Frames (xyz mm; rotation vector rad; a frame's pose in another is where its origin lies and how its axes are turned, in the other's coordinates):
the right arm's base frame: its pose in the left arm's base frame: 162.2 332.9 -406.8 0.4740 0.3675 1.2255
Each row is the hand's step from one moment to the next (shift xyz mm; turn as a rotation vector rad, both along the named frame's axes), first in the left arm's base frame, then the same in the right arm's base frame.
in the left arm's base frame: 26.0 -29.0 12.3 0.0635 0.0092 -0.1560
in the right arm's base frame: -20.0 -22.0 28.0 0.0303 -0.1317 -0.1009
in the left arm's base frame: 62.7 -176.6 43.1 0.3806 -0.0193 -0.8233
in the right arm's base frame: -150.2 -73.9 94.6 0.1089 -0.7497 -0.4992
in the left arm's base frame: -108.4 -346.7 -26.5 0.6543 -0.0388 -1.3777
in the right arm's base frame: -362.8 -17.9 -26.7 0.1813 -1.2702 -0.8255
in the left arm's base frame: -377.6 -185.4 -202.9 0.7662 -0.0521 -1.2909
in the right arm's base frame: -287.2 147.2 -337.6 0.2009 -1.3175 -0.6928
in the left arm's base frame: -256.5 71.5 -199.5 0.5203 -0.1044 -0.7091
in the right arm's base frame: -5.9 119.0 -310.7 0.0680 -0.8236 -0.3185
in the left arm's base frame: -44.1 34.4 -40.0 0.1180 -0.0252 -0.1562
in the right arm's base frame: 20.2 23.2 -61.5 0.0139 -0.1847 -0.0681
